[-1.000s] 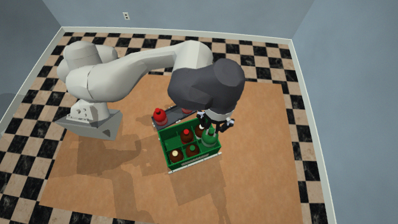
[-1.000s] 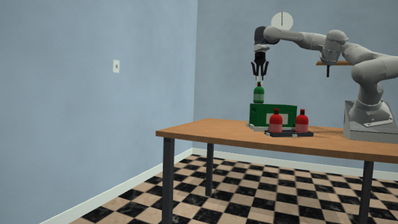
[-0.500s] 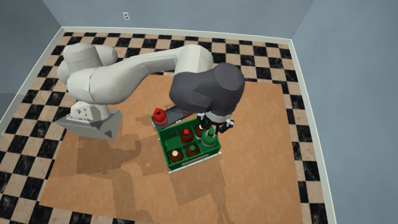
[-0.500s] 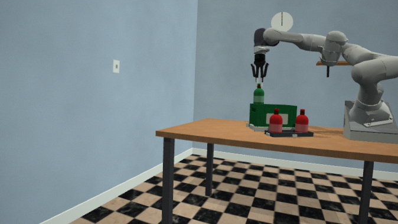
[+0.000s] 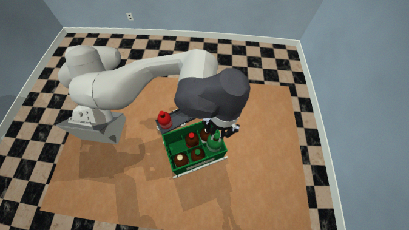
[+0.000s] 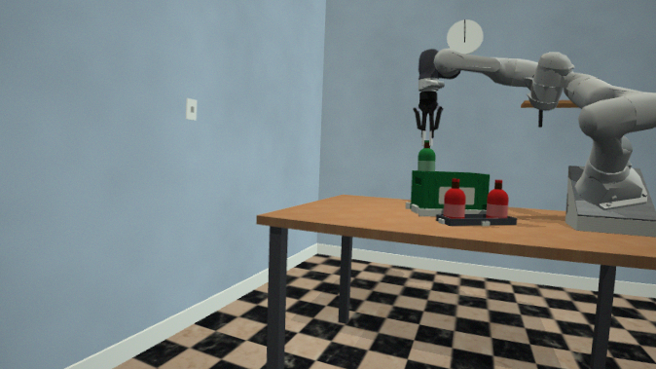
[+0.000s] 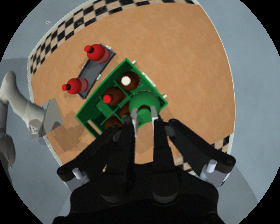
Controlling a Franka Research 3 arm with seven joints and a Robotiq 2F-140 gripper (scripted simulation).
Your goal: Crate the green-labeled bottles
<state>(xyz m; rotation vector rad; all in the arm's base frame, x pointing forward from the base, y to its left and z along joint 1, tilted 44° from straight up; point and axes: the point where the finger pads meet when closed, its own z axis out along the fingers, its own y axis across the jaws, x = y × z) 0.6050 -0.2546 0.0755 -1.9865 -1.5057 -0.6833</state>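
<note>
Right now the green-labeled bottle is 9 cm below my hand. Also, from my hand: green crate: 24 cm below, 10 cm behind, 1 cm to the left; dark tray: 31 cm below, 21 cm to the left, 20 cm behind.
</note>
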